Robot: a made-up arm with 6 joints.
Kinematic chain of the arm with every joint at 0, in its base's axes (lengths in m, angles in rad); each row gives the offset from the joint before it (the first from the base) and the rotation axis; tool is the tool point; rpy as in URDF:
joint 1: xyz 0 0 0.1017 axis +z
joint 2: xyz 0 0 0 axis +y
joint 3: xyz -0.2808 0 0.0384 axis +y
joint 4: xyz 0.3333 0 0.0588 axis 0.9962 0 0.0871
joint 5: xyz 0 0 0 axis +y
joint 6: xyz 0.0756 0 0.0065 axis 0.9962 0 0.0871
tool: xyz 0 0 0 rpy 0 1.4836 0
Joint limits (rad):
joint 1: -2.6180..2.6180
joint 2: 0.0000..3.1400
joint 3: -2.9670..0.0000
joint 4: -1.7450..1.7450
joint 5: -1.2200..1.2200
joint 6: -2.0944..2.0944
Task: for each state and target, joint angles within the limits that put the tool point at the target. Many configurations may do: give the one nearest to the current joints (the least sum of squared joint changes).
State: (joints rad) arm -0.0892 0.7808 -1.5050 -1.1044 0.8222 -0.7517
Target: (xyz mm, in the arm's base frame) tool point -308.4 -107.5 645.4
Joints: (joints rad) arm 0.1958 0.4561 -2.1343 -1.2022 0.6954 -0.7517
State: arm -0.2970 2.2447 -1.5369 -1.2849 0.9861 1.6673
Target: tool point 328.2 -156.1 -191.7
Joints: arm -0.2833 2.7248 -1.2696 -1.2430 0.9413 1.6673
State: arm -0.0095 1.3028 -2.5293 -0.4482 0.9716 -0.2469
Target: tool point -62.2 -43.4 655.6
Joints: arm 0.1124 0.7023 -1.9297 -0.5317 1.2200 -0.2469
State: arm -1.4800 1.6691 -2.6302 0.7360 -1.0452 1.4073
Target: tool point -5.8 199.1 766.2
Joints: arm -1.6362 1.1598 -2.8121 0.6592 -0.4178 1.4073
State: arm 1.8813 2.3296 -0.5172 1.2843 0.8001 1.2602
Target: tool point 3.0 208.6 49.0
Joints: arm 1.2675 1.5354 -0.3434 1.1490 1.0309 1.2602
